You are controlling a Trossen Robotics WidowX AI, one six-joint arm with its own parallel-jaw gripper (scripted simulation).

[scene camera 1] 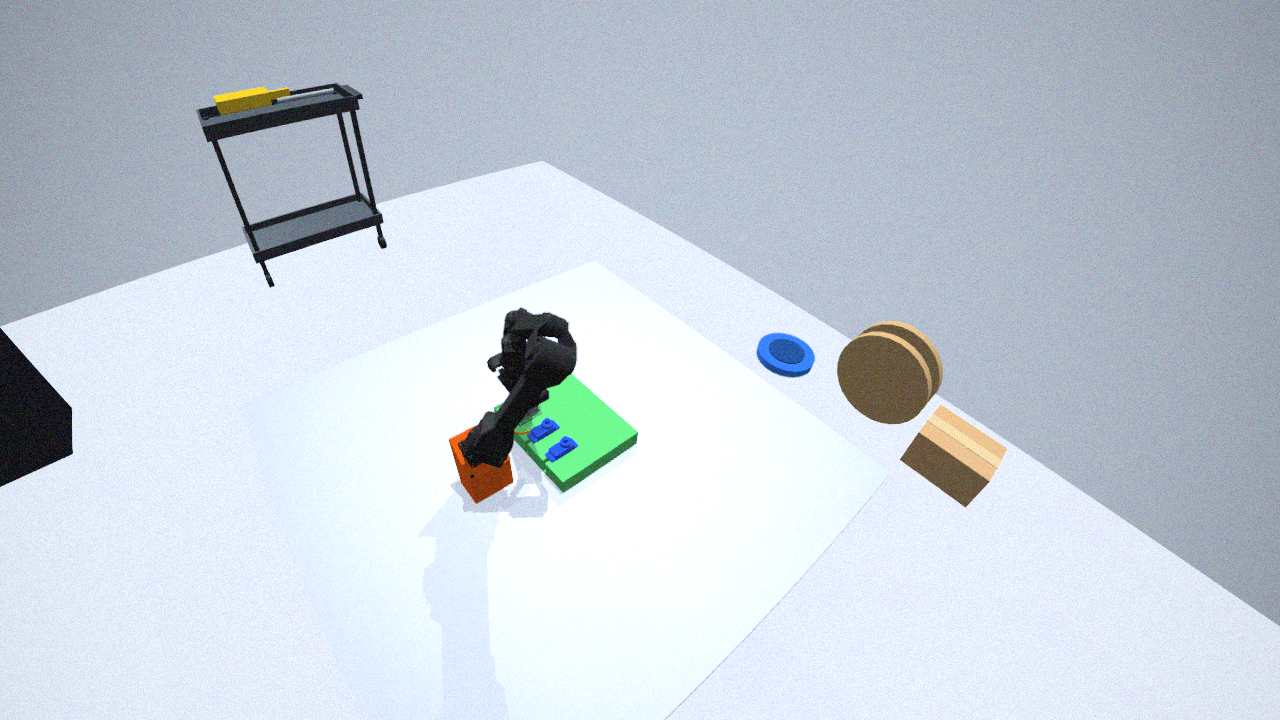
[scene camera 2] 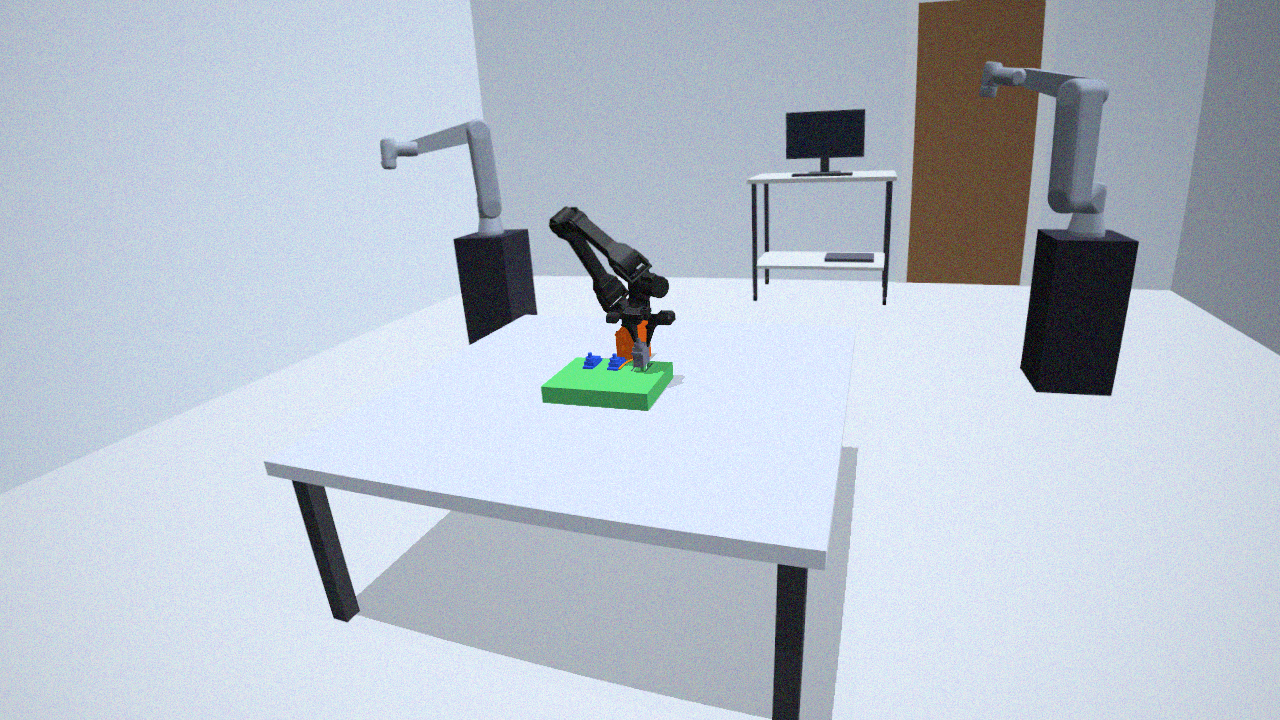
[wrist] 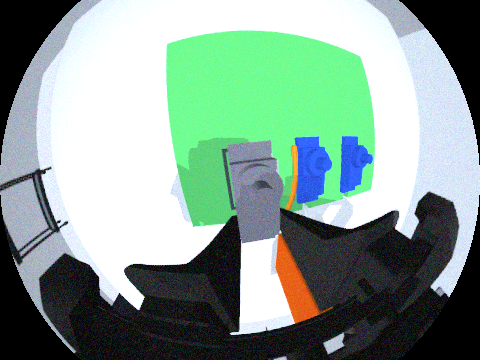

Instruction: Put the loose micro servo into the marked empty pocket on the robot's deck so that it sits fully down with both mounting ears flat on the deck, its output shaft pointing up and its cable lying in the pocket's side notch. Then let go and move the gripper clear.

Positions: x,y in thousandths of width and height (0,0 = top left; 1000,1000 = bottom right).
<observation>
My gripper shows in scene camera 1 (406,559), in scene camera 2 (502,481) and in the wrist view (536,604).
</observation>
